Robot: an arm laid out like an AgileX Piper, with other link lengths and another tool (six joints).
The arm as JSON. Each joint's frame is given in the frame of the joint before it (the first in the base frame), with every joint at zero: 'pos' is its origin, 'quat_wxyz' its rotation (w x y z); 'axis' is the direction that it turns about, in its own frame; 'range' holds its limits. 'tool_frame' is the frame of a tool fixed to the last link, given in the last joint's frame.
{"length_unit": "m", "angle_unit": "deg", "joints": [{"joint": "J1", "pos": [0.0, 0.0, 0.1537], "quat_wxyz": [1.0, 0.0, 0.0, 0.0], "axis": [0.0, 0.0, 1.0], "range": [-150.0, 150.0]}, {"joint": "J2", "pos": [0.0, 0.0, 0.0], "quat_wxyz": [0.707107, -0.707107, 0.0, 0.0], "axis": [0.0, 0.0, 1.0], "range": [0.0, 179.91]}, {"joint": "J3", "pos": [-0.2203, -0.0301, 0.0], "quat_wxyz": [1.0, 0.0, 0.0, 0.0], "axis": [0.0, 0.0, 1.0], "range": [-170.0, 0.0]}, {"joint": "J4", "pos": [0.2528, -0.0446, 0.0], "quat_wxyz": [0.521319, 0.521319, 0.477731, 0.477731], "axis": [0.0, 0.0, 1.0], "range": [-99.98, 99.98]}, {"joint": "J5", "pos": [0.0, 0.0, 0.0], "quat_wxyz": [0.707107, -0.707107, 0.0, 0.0], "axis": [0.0, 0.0, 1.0], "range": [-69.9, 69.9]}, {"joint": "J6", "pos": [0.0, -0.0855, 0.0], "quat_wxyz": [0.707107, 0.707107, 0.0, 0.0], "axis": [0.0, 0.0, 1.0], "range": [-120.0, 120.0]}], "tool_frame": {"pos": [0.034, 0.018, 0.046], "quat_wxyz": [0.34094, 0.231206, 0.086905, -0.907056]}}
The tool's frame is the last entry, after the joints.
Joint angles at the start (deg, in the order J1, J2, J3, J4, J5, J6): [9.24, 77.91, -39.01, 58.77, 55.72, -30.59]
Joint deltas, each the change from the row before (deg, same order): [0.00, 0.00, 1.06, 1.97, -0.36, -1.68]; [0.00, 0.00, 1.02, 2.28, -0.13, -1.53]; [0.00, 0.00, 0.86, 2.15, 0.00, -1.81]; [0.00, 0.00, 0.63, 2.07, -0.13, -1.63]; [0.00, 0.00, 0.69, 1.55, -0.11, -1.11]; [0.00, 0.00, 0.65, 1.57, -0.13, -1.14]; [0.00, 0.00, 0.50, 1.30, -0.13, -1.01]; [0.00, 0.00, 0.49, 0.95, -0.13, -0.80]
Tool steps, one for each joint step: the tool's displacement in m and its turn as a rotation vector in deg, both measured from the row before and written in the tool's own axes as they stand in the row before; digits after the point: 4 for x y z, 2 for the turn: [-0.0020, 0.0016, 0.0013, 0.84, -0.36, 0.67]; [-0.0023, 0.0008, 0.0008, 0.90, -0.54, 1.07]; [-0.0020, 0.0005, 0.0005, 1.09, -0.52, 0.66]; [-0.0012, -0.0005, 0.0006, 1.18, -0.24, 0.67]; [-0.0012, 0.0006, 0.0006, 0.64, -0.20, 0.69]; [-0.0010, 0.0004, 0.0006, 0.69, -0.13, 0.67]; [-0.0007, 0.0002, 0.0005, 0.63, -0.05, 0.49]; [-0.0006, 0.0008, 0.0005, 0.38, -0.02, 0.36]
